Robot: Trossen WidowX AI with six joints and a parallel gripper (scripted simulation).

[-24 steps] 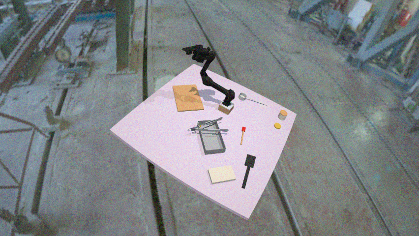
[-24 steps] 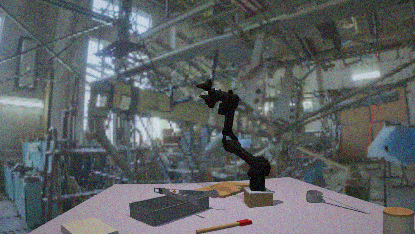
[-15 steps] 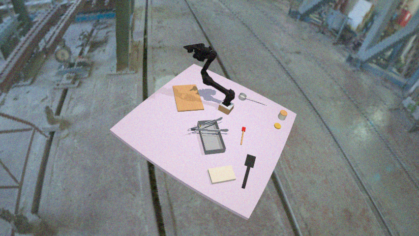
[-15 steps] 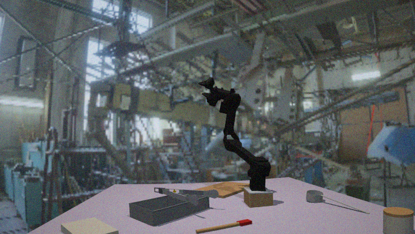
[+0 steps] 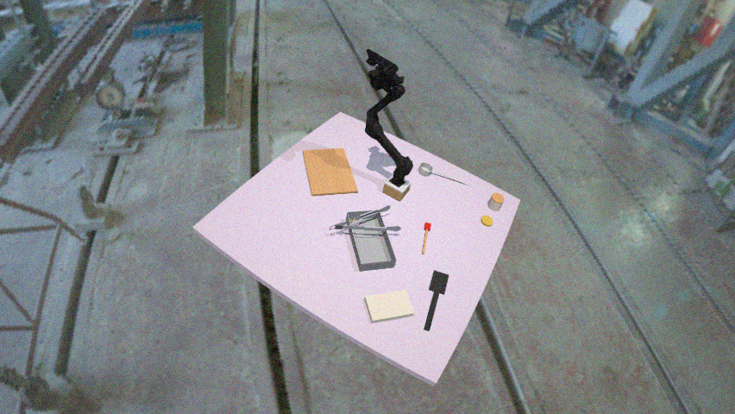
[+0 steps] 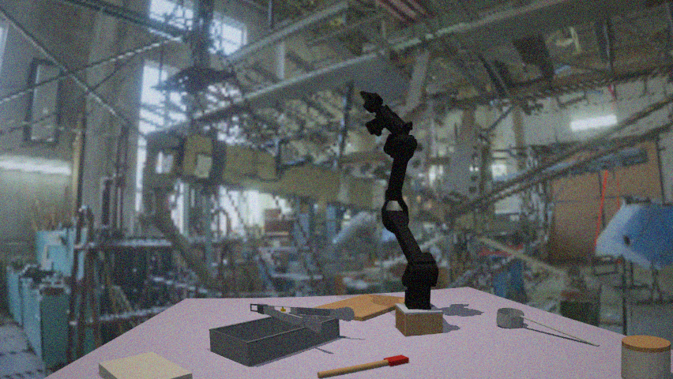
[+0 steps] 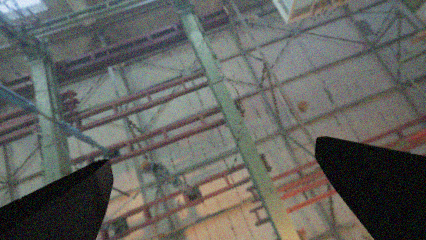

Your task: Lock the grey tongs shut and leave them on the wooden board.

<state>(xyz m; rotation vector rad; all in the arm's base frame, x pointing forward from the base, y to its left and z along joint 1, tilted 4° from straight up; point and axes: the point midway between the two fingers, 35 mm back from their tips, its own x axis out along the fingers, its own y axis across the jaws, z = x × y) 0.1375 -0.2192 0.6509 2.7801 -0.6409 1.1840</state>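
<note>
Now: gripper tip 690 mm above the yellow piece, 260 mm short of it and 220 mm to the right of it. Round my gripper tip: red-tipped spatula: 750 mm below, 500 mm to the left, 20 mm ahead; wooden board: 750 mm below, 130 mm to the right, 30 mm ahead; grey roasting tin: 730 mm below, 330 mm to the left, 260 mm ahead.
</note>
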